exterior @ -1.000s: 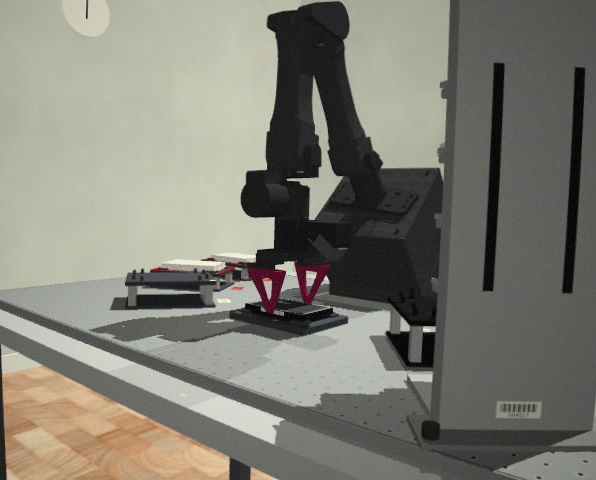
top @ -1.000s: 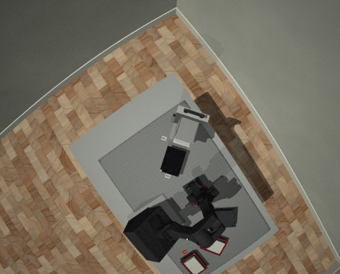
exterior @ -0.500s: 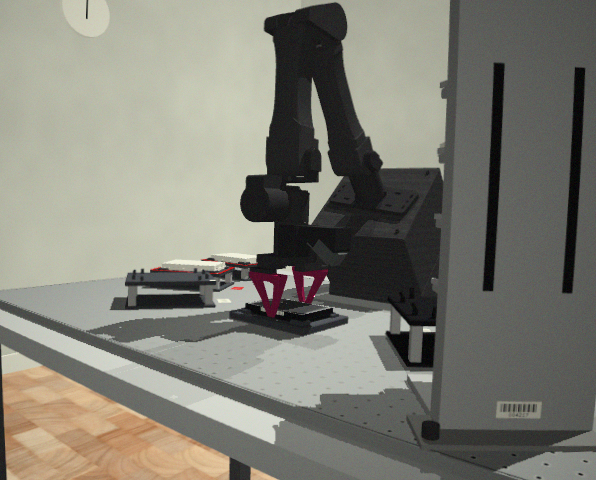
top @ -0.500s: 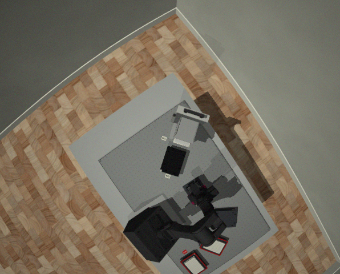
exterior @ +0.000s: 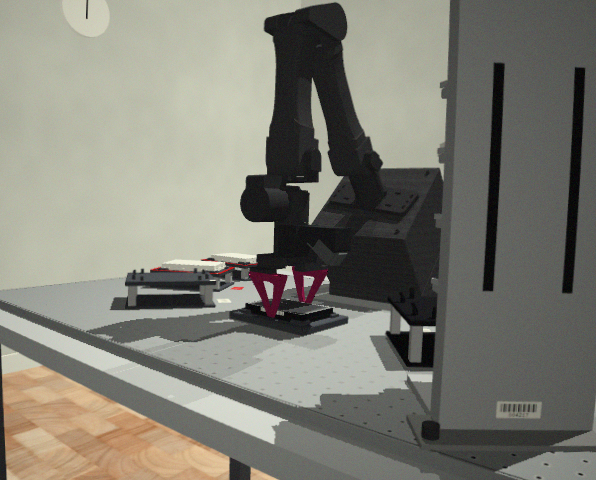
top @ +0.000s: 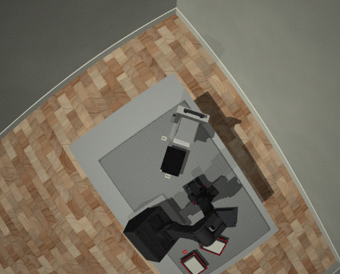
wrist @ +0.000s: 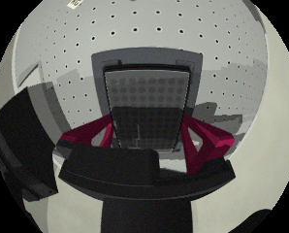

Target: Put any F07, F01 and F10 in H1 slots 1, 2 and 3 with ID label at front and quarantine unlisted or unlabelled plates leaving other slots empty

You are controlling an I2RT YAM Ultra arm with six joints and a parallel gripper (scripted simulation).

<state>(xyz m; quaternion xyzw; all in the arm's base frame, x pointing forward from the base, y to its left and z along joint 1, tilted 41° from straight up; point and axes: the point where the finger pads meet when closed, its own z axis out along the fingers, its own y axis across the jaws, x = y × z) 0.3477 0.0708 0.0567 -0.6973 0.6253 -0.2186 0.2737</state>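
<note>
My hand is 2 cm short of the N6 deck label, 10 cm to the left of it and 2 cm above it. From my hand the other things lie so: dark 96-well plate (right at my hand); H1 deck label (5 cm behind, 41 cm to the left, 2 cm below); grey hotel back wall (11 cm ahead, 44 cm to the left, 18 cm above).
</note>
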